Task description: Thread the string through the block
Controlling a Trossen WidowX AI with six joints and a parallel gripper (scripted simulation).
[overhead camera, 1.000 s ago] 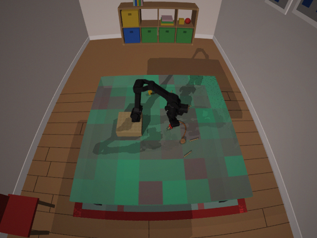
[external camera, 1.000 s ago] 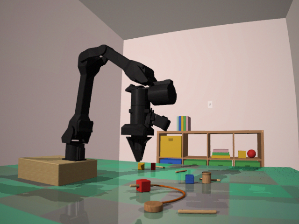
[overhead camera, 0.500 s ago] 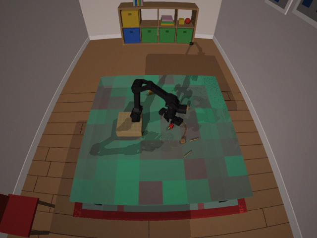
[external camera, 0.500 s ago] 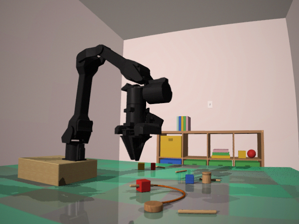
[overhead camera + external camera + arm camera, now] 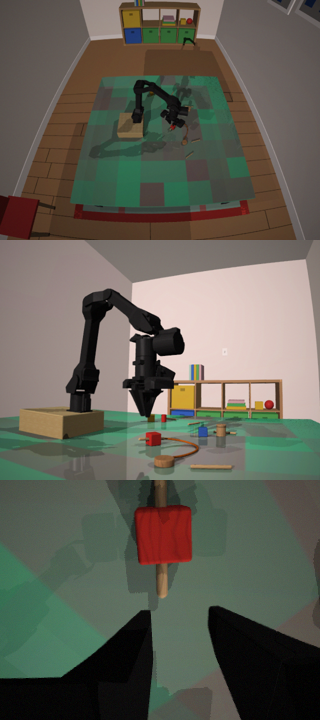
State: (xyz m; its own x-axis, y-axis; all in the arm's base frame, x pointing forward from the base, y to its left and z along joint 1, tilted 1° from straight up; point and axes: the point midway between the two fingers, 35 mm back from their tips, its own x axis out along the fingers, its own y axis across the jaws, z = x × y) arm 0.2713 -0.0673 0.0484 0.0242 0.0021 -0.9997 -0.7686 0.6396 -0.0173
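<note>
My gripper tip is 2 cm short of the red block, 2 cm to the right of it and 6 cm above it. Also, from my gripper tip: thin wooden stick 2 cm ahead, 3 cm to the left, 6 cm below; blue cube 12 cm ahead, 18 cm to the left, 6 cm below; round wooden button 10 cm ahead, 12 cm to the right, 7 cm below.
</note>
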